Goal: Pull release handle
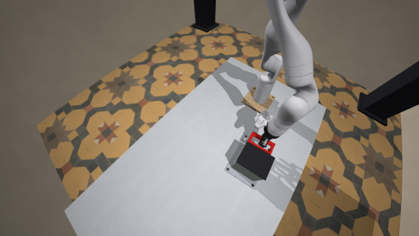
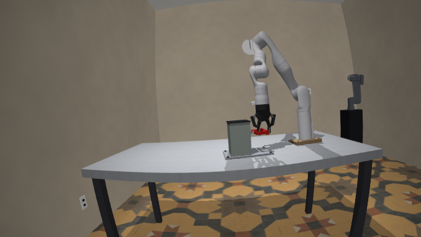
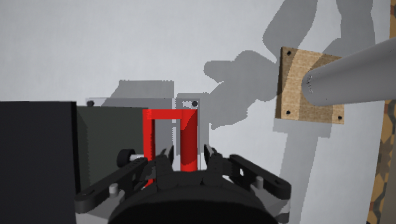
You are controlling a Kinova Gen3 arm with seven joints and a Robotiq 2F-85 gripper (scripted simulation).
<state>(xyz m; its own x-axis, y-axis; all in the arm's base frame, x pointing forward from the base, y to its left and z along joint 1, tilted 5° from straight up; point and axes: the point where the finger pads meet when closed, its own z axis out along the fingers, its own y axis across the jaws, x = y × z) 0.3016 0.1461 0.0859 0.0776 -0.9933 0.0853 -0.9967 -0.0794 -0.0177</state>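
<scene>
The red handle is 5 cm ahead of my hand.
</scene>
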